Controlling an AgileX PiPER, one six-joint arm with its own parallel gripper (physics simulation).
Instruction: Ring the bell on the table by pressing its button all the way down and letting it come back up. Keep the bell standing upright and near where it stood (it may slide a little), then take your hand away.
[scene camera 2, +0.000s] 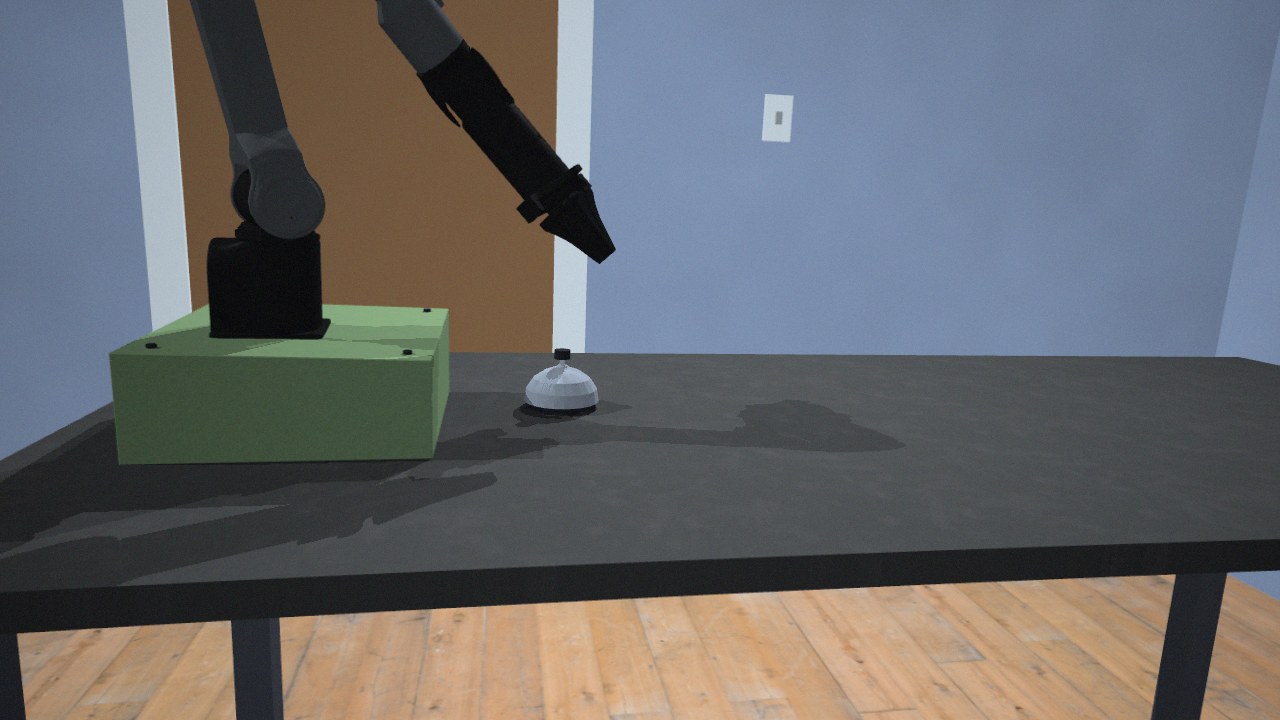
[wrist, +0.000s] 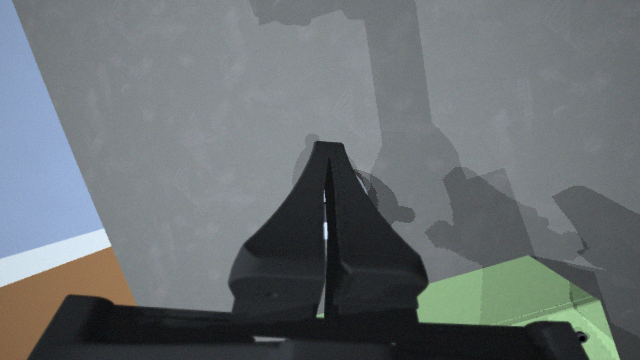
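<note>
A white domed bell (scene camera 2: 561, 388) stands upright on the dark table (scene camera 2: 895, 501) (wrist: 175, 100), to the right of the green base block in the scene view. Its black button (scene camera 2: 562, 354) sits up on top of a short stem. My gripper (scene camera 2: 606, 254) (wrist: 327, 157) is shut with nothing between the fingers. It hangs in the air above the bell and a little to its right in the scene view, clear of the button. In the wrist view the fingers hide nearly all of the bell; slivers of white show between them and beside the right finger.
The green block (scene camera 2: 277, 407) (wrist: 465, 295) carries the arm's base at the left of the table. Shadows of the arm lie across the table near the bell. A blue wall with a light switch (scene camera 2: 777, 118) and a brown door (scene camera 2: 375, 179) stand behind the table.
</note>
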